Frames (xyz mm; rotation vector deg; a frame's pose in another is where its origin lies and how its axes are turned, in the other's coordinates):
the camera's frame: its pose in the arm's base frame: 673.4 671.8 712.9 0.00 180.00 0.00
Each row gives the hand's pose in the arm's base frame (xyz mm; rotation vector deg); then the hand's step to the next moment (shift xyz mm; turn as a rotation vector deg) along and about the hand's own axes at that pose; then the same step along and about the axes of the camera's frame.
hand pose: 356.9 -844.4 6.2 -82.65 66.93 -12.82
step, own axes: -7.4 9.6 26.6 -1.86 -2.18 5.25
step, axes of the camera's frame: -10.6 24.5 11.8 -3.99 4.28 -1.26
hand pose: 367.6 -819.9 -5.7 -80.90 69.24 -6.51
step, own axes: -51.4 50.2 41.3 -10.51 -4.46 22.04
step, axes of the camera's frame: 24.0 76.3 21.8 -12.82 21.02 -3.15
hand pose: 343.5 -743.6 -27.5 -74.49 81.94 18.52
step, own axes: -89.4 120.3 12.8 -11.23 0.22 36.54
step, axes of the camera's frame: 112.4 98.8 -15.6 -16.42 34.36 3.30
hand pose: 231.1 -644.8 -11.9 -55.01 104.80 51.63
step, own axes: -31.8 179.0 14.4 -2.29 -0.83 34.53
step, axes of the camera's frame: 140.7 99.8 -59.1 -13.64 29.90 10.88
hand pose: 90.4 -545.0 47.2 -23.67 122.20 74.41
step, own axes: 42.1 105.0 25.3 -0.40 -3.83 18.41
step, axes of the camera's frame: 81.2 73.7 -37.4 -8.48 14.38 8.67
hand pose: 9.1 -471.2 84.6 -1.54 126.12 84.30
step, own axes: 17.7 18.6 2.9 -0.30 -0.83 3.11
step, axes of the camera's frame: 19.7 14.7 -8.0 -1.69 2.29 1.53
